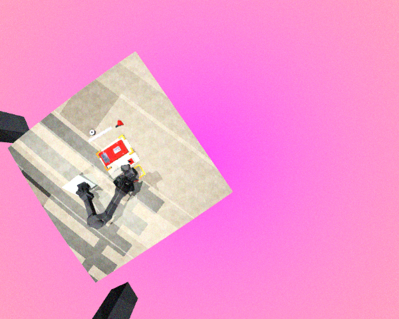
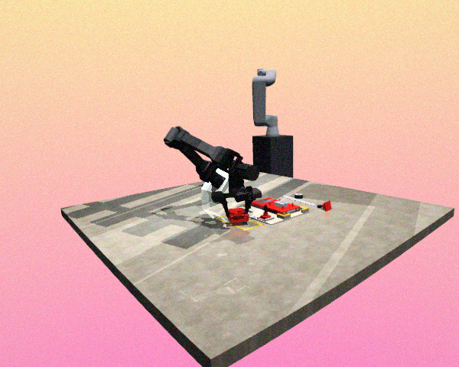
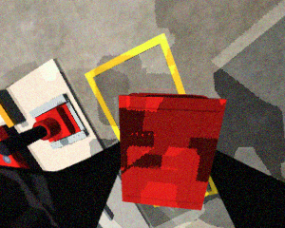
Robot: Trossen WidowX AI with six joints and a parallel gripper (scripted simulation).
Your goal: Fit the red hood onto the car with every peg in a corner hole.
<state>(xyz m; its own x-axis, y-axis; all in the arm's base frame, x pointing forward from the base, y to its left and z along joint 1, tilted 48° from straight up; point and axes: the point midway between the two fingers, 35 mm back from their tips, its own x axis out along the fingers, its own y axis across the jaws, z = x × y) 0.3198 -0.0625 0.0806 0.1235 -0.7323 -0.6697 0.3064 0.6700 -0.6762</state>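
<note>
The grey engine block lies 23 cm to the left of my gripper tip. Also, from my gripper tip: red hood (1 cm above); then white bar (8 cm behind, 40 cm to the left, 2 cm below); then black-and-white wheel (12 cm behind, 44 cm to the left, 2 cm below).
</note>
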